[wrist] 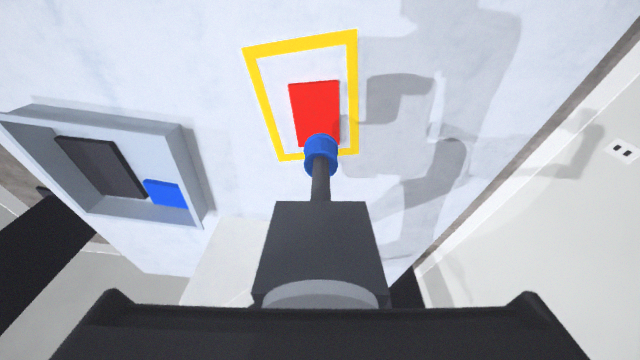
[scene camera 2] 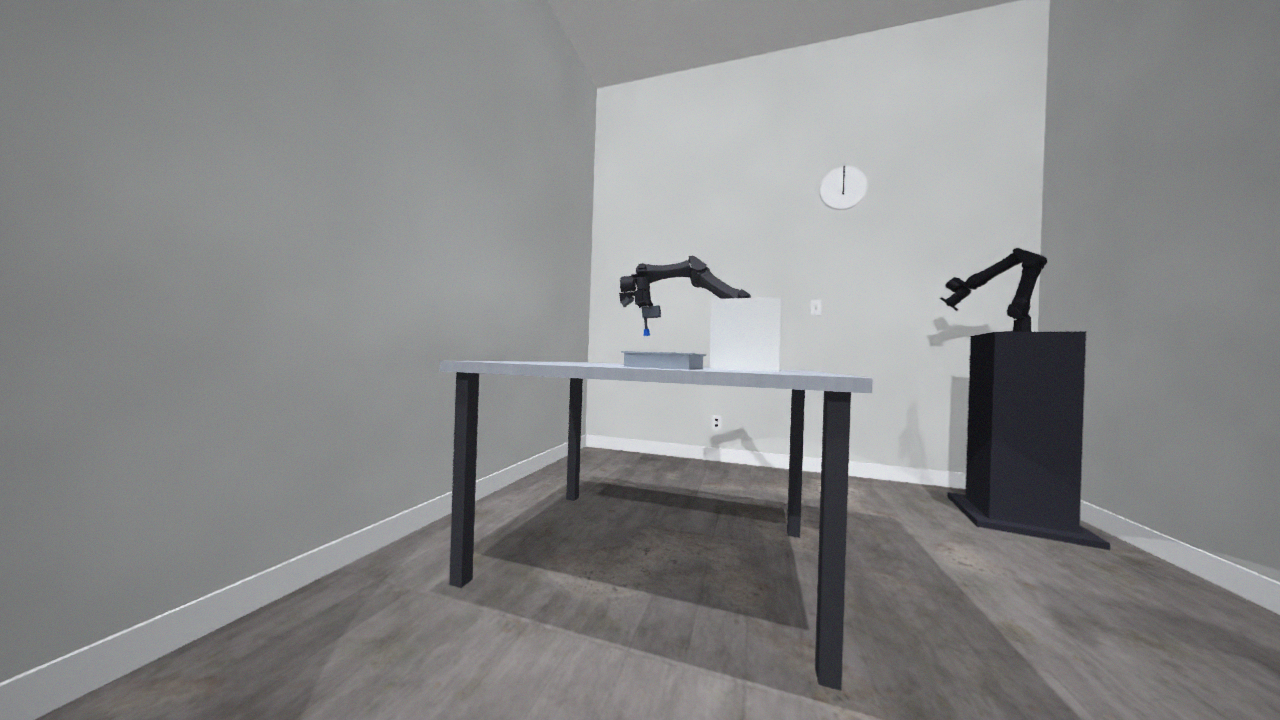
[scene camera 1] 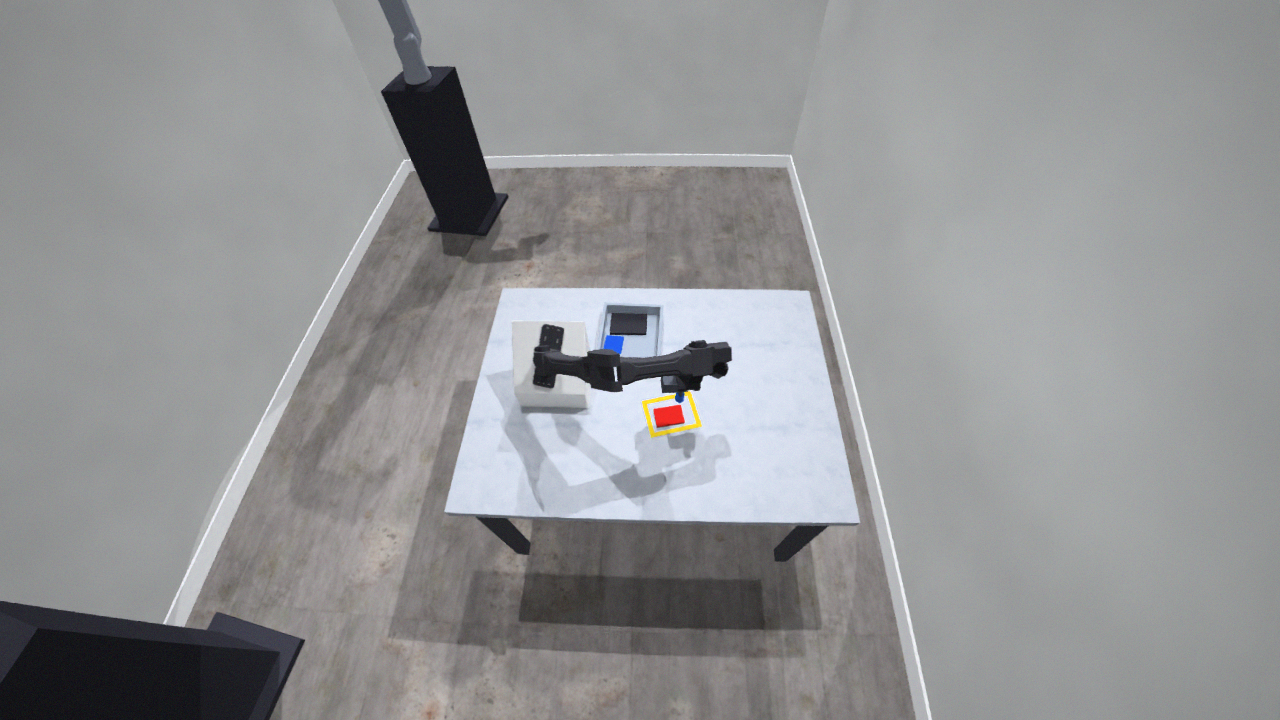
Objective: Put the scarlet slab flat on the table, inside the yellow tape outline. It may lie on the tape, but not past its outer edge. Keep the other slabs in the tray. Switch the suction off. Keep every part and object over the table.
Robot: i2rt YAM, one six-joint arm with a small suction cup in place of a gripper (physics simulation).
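Where they show: hand at its tool point: point(wrist: 320, 149) point(scene camera 2: 646, 335) point(scene camera 1: 679, 398); arm's base at its link origin: point(scene camera 2: 745, 322) point(scene camera 1: 548, 356).
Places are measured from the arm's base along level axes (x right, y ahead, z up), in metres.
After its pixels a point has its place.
The scarlet slab point(scene camera 1: 668, 416) {x 0.063, y 0.399, z -0.166 m} point(wrist: 315, 107) {x 0.053, y 0.415, z -0.166 m} lies flat on the table, inside the yellow tape outline point(scene camera 1: 676, 430) {x 0.105, y 0.432, z -0.174 m} point(wrist: 300, 44) {x 0.018, y 0.480, z -0.174 m}, with white table showing between it and the tape where its edges are visible. My suction cup point(scene camera 1: 679, 396) point(scene camera 2: 646, 332) point(wrist: 321, 150) hangs well above the table with nothing on it; in the wrist view it hides a near corner of the slab. The black slab point(scene camera 1: 628, 324) {x -0.294, y 0.194, z -0.162 m} point(wrist: 100, 167) {x -0.302, y 0.206, z -0.162 m} and the blue slab point(scene camera 1: 613, 343) {x -0.198, y 0.157, z -0.161 m} point(wrist: 166, 193) {x -0.194, y 0.168, z -0.162 m} are in the grey tray point(scene camera 1: 661, 331) {x -0.253, y 0.326, z -0.125 m} point(scene camera 2: 662, 360) {x -0.358, y 0.181, z -0.150 m} point(wrist: 186, 172) {x -0.134, y 0.253, z -0.150 m}. The slabs and tape do not show in scene camera 2.
The table point(scene camera 1: 760, 447) {x 0.120, y 0.705, z -0.175 m} point(scene camera 2: 537, 367) {x -0.540, y 0.508, z -0.184 m} also carries the white block point(scene camera 1: 547, 394) {x 0.087, y 0.004, z -0.094 m} point(scene camera 2: 744, 333) {x -0.081, y -0.012, z -0.047 m} under my arm's base. My arm reaches over the table between tray and outline. Another arm stands on a dark pedestal point(scene camera 1: 443, 152) point(scene camera 2: 1027, 420) away from the table.
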